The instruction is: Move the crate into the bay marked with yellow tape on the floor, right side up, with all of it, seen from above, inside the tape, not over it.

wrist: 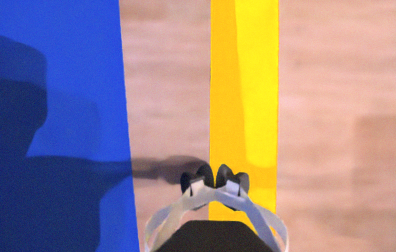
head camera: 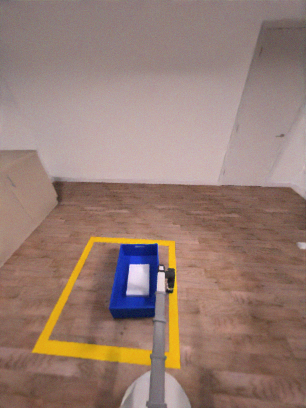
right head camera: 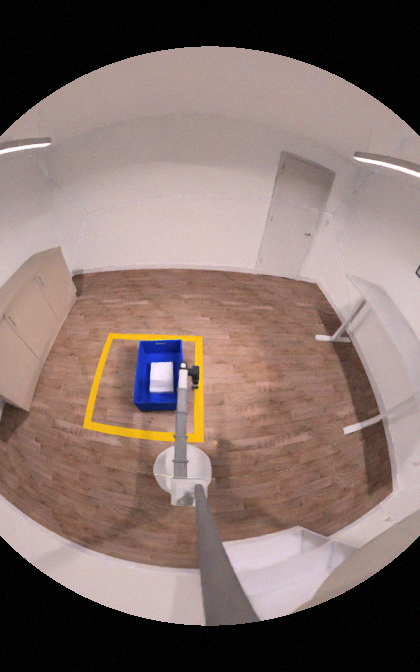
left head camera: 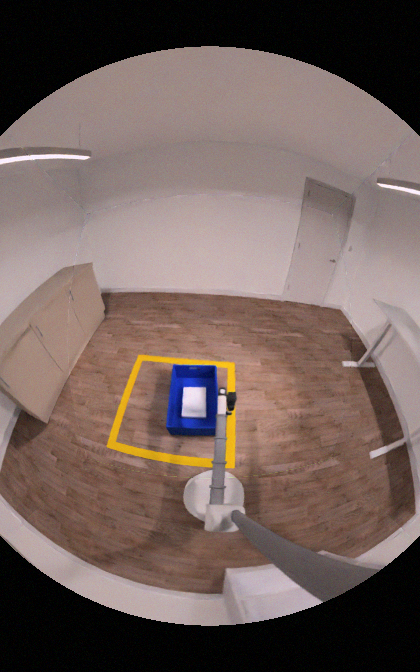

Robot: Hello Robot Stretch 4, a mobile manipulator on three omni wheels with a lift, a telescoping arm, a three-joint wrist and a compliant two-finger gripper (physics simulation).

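Places are measured from the robot's base along level axes (x ahead, y left, z up), in centimetres.
Pixels of known places: gripper, fingertip midpoint: (wrist: 214, 179) (head camera: 169, 292) (right head camera: 194, 388).
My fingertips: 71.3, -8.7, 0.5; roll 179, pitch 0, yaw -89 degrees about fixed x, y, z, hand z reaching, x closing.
Observation:
Ahead of a thing's pixels: the offset from my fingertips to its middle, as dx, dy, dz. Level surfaces: height alone.
The blue crate {+9.0, +30.6, +7.7} (head camera: 132, 303) (left head camera: 192, 426) (right head camera: 156, 401) (wrist: 90, 50) stands upright and open side up within the yellow tape (head camera: 66, 295) (left head camera: 170, 459) (right head camera: 98, 385) (wrist: 257, 75). A white block {+9.0, +30.6, +1.2} (head camera: 138, 280) (left head camera: 194, 401) (right head camera: 161, 376) lies inside it. The crate is nearer the right tape line than the left, and the wrist view shows a strip of floor between its side and that line. My gripper (wrist: 214, 179) is shut and empty, to the right of the crate, over the inner edge of the right tape line. In the head views my arm hides part of the crate's right rim.
My arm (head camera: 159, 330) (left head camera: 219, 445) (right head camera: 181, 425) reaches forward over the near tape line. A beige cabinet (head camera: 22, 195) (left head camera: 55, 330) (right head camera: 35, 315) stands at the left. A white table {dz +91.7} (left head camera: 400, 330) (right head camera: 382, 305) stands at the right. A door (head camera: 267, 110) (left head camera: 320, 240) (right head camera: 295, 215) is at the back right.

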